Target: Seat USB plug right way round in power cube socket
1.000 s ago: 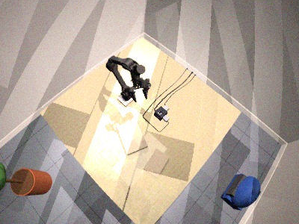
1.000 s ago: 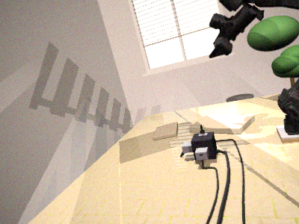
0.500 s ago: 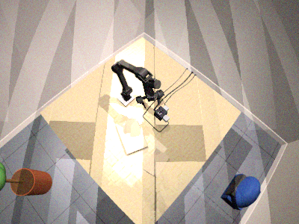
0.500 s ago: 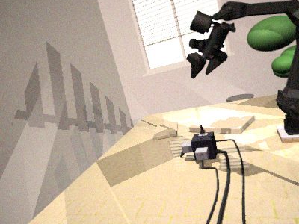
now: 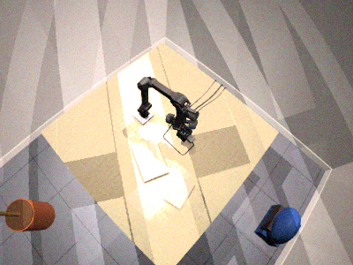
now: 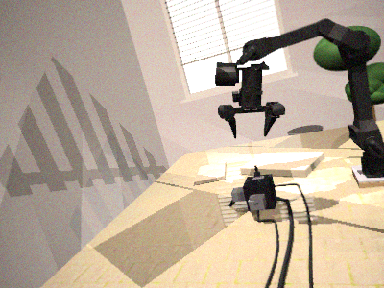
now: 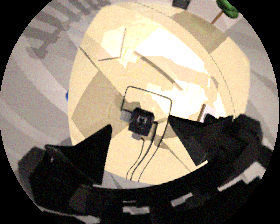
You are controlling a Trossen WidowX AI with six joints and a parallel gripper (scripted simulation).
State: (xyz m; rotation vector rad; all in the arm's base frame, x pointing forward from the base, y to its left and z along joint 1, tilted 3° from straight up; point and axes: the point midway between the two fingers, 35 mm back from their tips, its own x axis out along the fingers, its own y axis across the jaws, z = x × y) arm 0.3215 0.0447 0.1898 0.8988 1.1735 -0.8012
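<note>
My gripper tip is now 100 mm above the USB plug and 30 mm to the right of it.
</note>
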